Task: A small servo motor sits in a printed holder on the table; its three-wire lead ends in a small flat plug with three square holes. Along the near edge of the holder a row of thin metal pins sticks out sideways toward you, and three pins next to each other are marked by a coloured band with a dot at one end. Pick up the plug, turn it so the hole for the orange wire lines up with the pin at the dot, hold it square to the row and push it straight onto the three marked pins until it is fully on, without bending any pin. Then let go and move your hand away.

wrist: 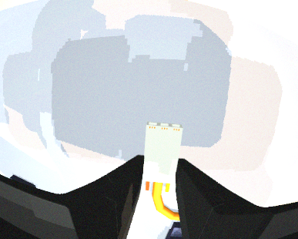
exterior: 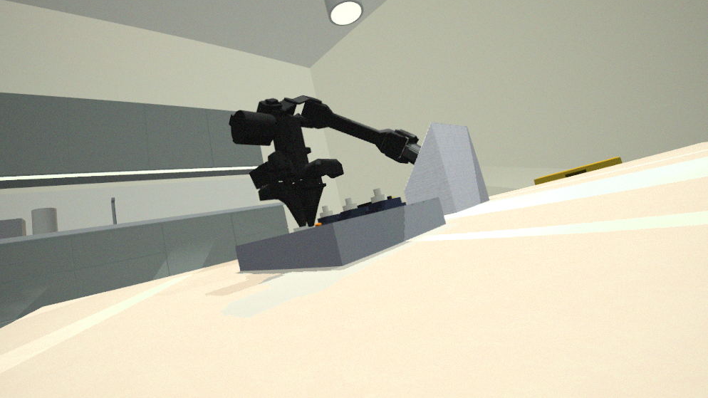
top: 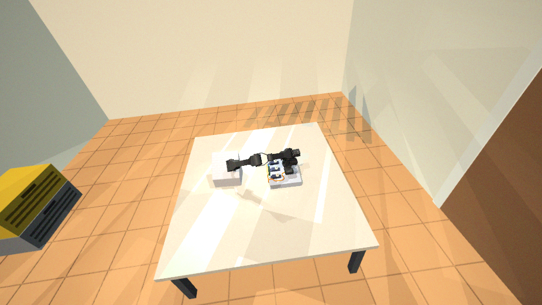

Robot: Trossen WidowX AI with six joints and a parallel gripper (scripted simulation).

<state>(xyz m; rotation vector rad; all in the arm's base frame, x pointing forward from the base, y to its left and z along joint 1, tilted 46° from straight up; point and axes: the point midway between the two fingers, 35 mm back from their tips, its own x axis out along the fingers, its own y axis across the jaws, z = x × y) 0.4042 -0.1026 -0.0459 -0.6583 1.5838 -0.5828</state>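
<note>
My gripper tip is 4 cm to the right of the grey-white holder, 3 cm above it and 2 cm short of it. Also, from my gripper tip: blue band 14 cm behind, 8 cm to the left, 2 cm above.
</note>
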